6 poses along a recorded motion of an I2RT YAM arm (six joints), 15 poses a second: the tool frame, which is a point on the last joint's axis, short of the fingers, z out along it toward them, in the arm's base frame.
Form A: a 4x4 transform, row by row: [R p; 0 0 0 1], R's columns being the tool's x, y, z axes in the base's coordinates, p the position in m. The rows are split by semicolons.
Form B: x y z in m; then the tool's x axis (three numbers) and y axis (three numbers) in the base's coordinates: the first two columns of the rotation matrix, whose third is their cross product. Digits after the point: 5 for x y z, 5 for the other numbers.
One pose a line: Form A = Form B
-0.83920 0.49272 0.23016 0.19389; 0.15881 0.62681 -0.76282 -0.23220; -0.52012 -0.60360 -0.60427 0.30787; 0 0 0 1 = 0.19389 -0.23220 0.30787 -0.83920 0.15881 -0.52012 0.49272 0.62681 -0.60360
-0.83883 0.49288 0.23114 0.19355; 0.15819 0.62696 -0.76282 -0.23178; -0.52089 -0.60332 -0.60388 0.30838; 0 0 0 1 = 0.19355 -0.23178 0.30838 -0.83883 0.15819 -0.52089 0.49288 0.62696 -0.60332
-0.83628 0.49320 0.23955 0.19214; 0.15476 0.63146 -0.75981 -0.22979; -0.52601 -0.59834 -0.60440 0.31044; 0 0 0 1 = 0.19214 -0.22979 0.31044 -0.83628 0.15476 -0.52601 0.49320 0.63146 -0.59834
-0.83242 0.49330 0.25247 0.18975; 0.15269 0.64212 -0.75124 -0.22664; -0.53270 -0.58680 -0.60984 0.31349; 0 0 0 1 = 0.18975 -0.22664 0.31349 -0.83242 0.15269 -0.53270 0.49330 0.64212 -0.58680
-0.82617 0.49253 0.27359 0.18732; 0.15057 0.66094 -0.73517 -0.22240; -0.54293 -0.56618 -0.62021 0.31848; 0 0 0 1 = 0.18732 -0.22240 0.31848 -0.82617 0.15057 -0.54293 0.49253 0.66094 -0.56618
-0.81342 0.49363 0.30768 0.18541; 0.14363 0.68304 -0.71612 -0.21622; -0.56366 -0.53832 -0.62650 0.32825; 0 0 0 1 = 0.18541 -0.21622 0.32825 -0.81342 0.14363 -0.56366 0.49363 0.68304 -0.53832
